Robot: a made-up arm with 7 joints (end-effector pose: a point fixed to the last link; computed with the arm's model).
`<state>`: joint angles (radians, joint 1 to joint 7).
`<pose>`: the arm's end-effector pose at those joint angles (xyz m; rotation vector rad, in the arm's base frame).
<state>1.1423 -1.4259 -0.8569 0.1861 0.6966 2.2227 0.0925</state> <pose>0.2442 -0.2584 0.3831 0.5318 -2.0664 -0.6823</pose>
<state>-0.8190 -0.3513 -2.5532 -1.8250 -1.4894 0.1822 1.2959</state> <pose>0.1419 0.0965 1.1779 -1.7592 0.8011 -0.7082</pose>
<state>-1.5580 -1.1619 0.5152 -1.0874 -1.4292 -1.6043 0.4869</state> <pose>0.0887 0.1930 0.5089 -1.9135 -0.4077 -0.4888</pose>
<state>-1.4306 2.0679 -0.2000 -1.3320 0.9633 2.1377 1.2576</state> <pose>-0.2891 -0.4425 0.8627 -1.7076 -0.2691 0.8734</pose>
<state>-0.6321 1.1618 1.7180 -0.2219 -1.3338 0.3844 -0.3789</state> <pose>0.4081 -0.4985 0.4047 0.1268 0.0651 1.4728</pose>
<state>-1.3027 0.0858 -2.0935 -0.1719 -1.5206 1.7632 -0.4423</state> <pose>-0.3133 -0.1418 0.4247 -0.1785 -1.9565 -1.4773</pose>
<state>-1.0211 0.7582 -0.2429 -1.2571 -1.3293 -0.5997 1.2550</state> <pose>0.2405 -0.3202 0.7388 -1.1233 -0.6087 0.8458</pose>
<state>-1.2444 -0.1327 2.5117 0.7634 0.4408 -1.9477 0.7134</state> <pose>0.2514 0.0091 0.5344 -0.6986 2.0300 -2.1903</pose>
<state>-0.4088 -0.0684 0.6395 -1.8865 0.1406 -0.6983 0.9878</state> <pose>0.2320 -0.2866 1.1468 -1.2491 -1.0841 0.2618</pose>
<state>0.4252 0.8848 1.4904 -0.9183 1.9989 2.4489 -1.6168</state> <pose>-0.3876 -0.3801 0.9555 -0.3429 -2.0132 -0.6625</pose>
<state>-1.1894 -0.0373 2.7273 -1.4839 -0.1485 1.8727 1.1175</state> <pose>0.5346 0.2726 0.7882 -1.0814 -1.0500 -2.3567</pose>
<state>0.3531 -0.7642 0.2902 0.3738 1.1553 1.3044 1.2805</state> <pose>0.4354 0.0535 0.7196 -0.3409 -2.0845 -1.6071</pose>
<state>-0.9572 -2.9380 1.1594 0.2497 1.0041 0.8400 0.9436</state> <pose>0.5029 -0.2997 0.6604 1.9652 1.2111 0.5715</pose>
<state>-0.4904 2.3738 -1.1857 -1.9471 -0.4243 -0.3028 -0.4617</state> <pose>0.0687 -0.4496 0.6287 0.3539 1.6280 0.5402</pose>
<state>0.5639 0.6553 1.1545 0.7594 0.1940 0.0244 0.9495</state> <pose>0.1709 -0.1493 0.4315 -0.5504 0.2858 2.2042</pose>
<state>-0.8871 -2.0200 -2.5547 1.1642 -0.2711 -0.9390 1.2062</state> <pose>0.5926 0.1926 0.4374 -0.3209 -0.8732 1.4763</pose>
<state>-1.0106 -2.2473 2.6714 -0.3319 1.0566 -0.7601 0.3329</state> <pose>0.4617 -0.2718 0.9435 -1.2314 -1.1775 0.1129</pose>
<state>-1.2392 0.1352 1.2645 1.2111 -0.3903 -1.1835 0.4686</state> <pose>0.0722 -0.3807 1.2528 -1.0501 0.9887 2.2156</pose>
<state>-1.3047 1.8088 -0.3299 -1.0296 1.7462 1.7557 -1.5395</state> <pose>-0.1565 -0.1633 0.4034 0.8224 1.7236 -0.1306</pose>
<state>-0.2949 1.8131 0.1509 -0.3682 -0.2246 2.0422 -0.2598</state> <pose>0.3556 -0.4685 0.8101 -0.3044 -0.1683 0.5090</pose>
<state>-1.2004 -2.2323 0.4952 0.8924 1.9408 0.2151 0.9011</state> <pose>0.8454 0.2218 0.6832 1.0214 0.9395 1.8646</pose>
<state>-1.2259 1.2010 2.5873 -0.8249 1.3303 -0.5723 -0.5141</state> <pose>0.1518 0.0727 1.1795 -1.8040 1.6474 -0.7658</pose>
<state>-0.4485 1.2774 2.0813 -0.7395 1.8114 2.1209 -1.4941</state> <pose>-0.2086 -0.4619 1.0532 0.3363 -2.6003 1.1782</pose>
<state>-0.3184 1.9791 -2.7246 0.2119 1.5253 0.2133 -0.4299</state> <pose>0.2619 -0.4420 0.7950 -1.2601 0.2800 -0.3925</pose>
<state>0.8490 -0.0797 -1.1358 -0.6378 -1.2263 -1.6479 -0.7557</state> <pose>-0.3045 -0.0286 0.7837 -1.7325 -0.7749 0.3439</pose>
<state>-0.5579 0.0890 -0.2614 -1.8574 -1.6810 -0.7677 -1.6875</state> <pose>0.3891 -0.0094 0.6646 0.3255 2.5650 1.3176</pose>
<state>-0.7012 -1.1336 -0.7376 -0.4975 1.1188 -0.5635 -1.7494</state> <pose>0.6412 -0.0584 0.8411 -0.0782 -0.5882 1.4344</pose>
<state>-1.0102 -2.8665 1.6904 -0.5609 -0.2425 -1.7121 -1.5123</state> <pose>0.3830 0.0879 0.7314 -2.5211 -1.2573 -0.4020</pose>
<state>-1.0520 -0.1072 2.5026 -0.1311 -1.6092 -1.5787 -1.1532</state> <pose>-0.2702 -0.2899 0.5583 0.3089 -1.5201 -0.1040</pose>
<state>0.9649 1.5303 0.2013 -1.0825 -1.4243 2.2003 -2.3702</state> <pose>0.4564 0.1785 0.3741 1.2871 -0.3906 -1.0975</pose>
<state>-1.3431 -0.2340 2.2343 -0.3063 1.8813 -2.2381 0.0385</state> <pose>0.0931 0.4274 1.2283 -0.7459 1.5297 -0.0323</pose>
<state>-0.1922 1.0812 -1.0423 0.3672 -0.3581 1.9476 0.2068</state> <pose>-0.3430 -0.3742 0.5223 1.0327 0.6905 -1.0382</pose>
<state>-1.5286 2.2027 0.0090 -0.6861 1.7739 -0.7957 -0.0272</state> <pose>0.0256 -0.4574 0.6873 0.2509 0.1770 0.1667</pose>
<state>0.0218 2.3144 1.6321 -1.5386 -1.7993 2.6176 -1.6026</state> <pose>0.1679 -0.0107 0.0901 -0.4535 0.6273 2.0403</pose>
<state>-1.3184 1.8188 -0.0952 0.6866 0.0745 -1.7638 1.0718</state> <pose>0.3033 -0.5078 1.2228 2.1542 0.4269 -0.7513</pose>
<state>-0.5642 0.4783 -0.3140 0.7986 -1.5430 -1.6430 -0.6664</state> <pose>-0.6983 0.0979 0.6688 -2.2966 -0.3853 0.4333</pose>
